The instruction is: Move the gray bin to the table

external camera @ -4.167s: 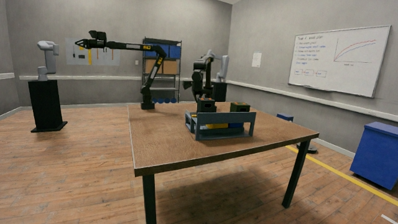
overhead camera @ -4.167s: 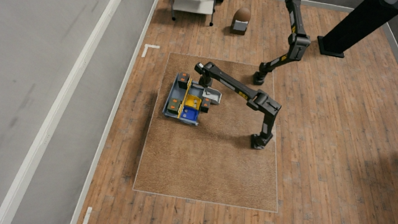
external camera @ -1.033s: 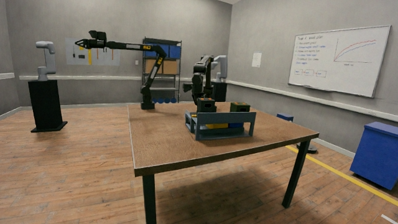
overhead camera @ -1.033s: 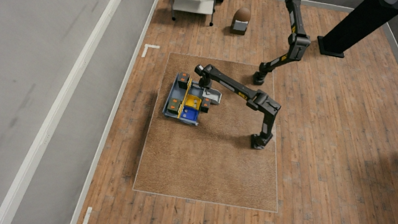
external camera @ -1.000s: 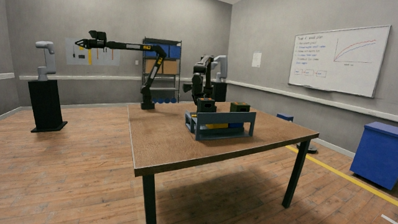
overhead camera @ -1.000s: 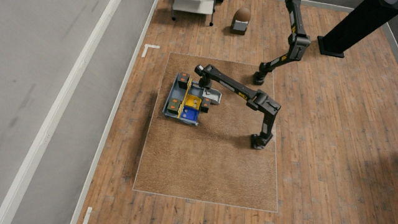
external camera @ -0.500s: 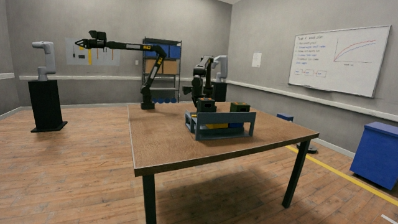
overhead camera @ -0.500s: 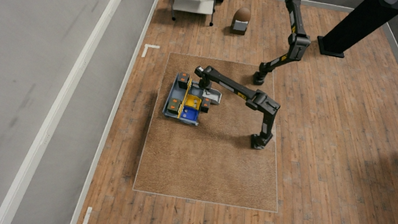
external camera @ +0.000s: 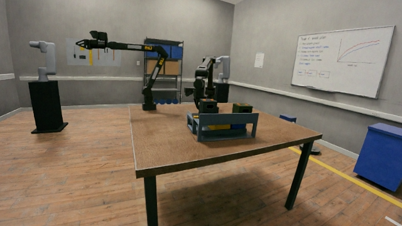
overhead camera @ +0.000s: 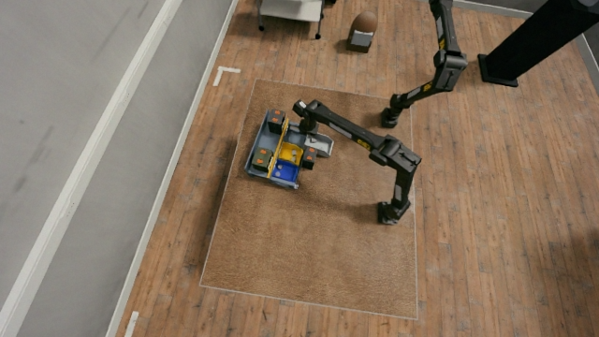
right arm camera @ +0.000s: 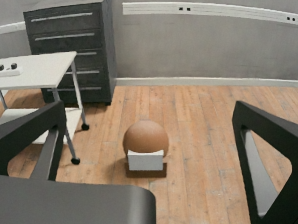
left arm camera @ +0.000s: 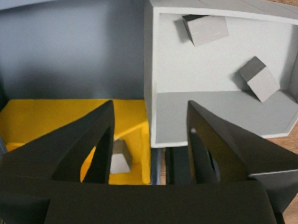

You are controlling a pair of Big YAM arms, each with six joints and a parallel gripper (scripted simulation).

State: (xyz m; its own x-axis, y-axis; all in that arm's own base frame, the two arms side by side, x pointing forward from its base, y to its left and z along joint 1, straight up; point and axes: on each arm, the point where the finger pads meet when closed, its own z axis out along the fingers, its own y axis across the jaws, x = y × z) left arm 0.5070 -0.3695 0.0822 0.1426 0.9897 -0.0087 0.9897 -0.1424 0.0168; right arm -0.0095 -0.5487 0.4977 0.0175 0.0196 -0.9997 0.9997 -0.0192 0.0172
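Now: the gray open bin 8 cm below my left hand, 8 cm behind it and 1 cm to the left of it. From my left hand the other things lie so: blue-gray shelf: 13 cm ahead, 10 cm to the left, 6 cm below; yellow bin: 10 cm to the left, 10 cm ahead, 8 cm below; blue bin: 22 cm to the left, 11 cm ahead, 8 cm below.
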